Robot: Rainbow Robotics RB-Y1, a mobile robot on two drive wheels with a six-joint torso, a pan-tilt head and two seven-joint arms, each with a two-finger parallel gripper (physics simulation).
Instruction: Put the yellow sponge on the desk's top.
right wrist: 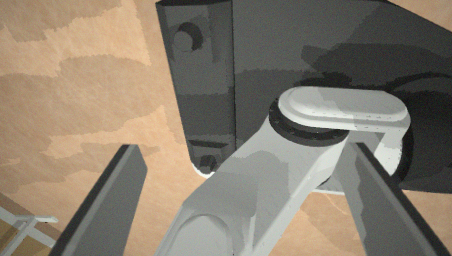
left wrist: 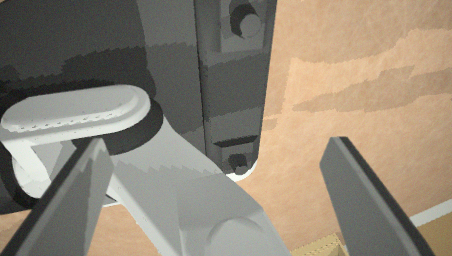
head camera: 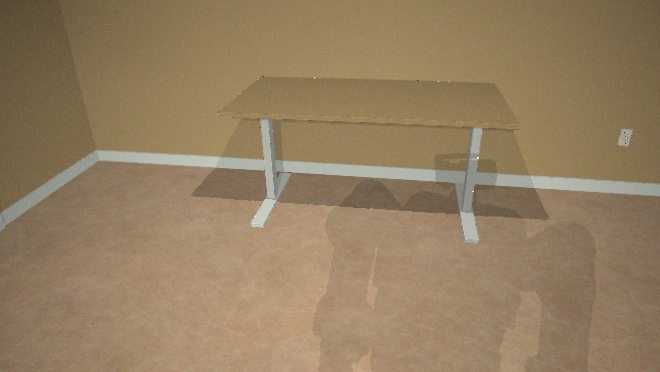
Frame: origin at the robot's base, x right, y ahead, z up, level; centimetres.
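Where they show: left gripper, fingertip midpoint: (left wrist: 218, 151); right gripper, fingertip midpoint: (right wrist: 240, 156).
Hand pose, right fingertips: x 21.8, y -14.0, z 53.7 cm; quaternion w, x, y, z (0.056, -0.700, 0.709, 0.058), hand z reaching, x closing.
After its pixels a point has its place.
The desk (head camera: 372, 100) @(z 72.1, x -98.9, y 213.5 cm) stands against the far wall in the head camera view, with a tan top and two light grey legs; no sponge shows on its top. Part of a light grey desk leg (right wrist: 31, 225) @(z 8.8, x -161.7, y 197.3 cm) shows at the lower left of the right wrist view. The yellow sponge does not show in the head view, nor can I make it out in the wrist views. My left gripper (left wrist: 218, 151) @(z 54.0, x -22.0, y -11.9 cm) is open, with no object between its fingers. My right gripper (right wrist: 240, 156) @(z 53.7, x 21.8, y -14.0 cm) is open in the same way. Both hang beside my own base, away from the desk.
A tan, box-like thing (left wrist: 320, 246) @(z 4.9, x 152.1, y 73.4 cm) shows in part at the bottom of the left wrist view. A white baseboard (head camera: 150, 158) @(z 4.6, x -283.0, y 205.8 cm) runs along the walls, which meet in a corner at the left. A wall outlet (head camera: 625, 137) @(z 40.3, x 39.0, y 309.5 cm) is right of the desk. My shadow falls on the floor (head camera: 175, 280) @(z 0.0, x -160.1, y 108.0 cm).
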